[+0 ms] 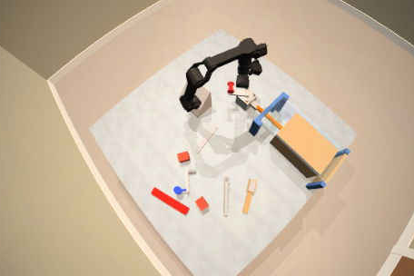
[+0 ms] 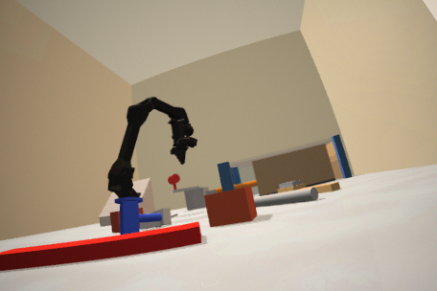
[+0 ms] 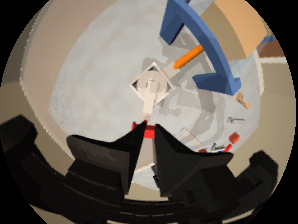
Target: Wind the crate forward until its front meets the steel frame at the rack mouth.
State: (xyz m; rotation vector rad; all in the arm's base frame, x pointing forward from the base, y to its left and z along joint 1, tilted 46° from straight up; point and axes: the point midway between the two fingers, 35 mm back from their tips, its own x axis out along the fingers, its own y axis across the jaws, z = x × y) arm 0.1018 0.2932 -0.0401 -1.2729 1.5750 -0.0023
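Right now the red knob is 80 mm below my gripper tip, 40 mm to the right of it and 40 mm behind it. Also, from my gripper tip: grey winch: 180 mm below, 20 mm to the left, 20 mm ahead; then winch handle: 110 mm below, 10 mm to the right, 10 mm behind; then blue frame post: 190 mm ahead, 110 mm below, 50 mm to the left.
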